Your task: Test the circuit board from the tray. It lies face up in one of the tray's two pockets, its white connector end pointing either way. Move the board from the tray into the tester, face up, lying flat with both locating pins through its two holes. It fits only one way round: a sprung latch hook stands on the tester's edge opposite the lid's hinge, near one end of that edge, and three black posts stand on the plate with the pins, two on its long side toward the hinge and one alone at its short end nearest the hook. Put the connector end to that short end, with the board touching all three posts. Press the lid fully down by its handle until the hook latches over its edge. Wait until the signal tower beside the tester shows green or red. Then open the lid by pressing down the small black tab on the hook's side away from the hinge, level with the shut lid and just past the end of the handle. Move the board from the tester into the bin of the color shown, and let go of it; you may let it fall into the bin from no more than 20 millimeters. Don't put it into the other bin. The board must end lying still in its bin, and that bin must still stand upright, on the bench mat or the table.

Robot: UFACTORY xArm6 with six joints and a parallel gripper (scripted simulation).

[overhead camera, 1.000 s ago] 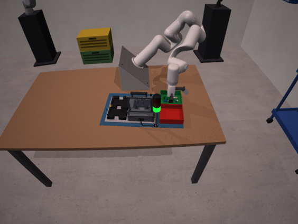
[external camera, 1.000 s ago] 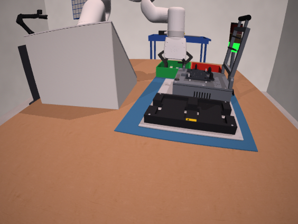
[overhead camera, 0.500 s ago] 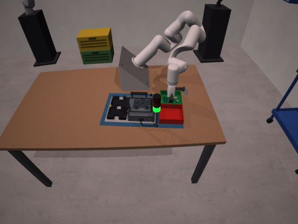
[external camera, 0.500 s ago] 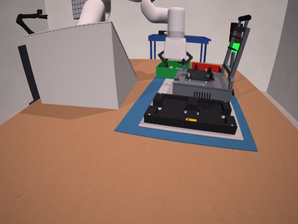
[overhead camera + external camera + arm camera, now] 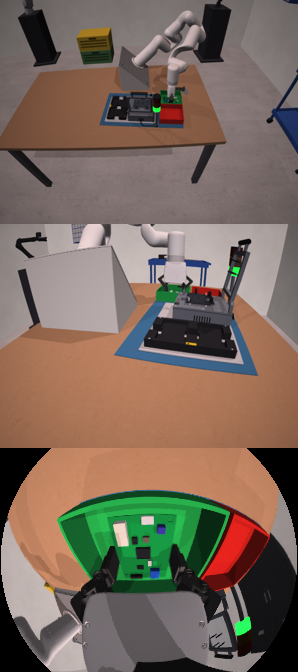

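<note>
My gripper is now 1 cm above the green bin. Round my hand: latch hook (15 cm to the right, 7 cm above, 2 cm ahead); green circuit board (1 cm below); red bin (15 cm ahead, 3 cm to the right, 1 cm below).
</note>
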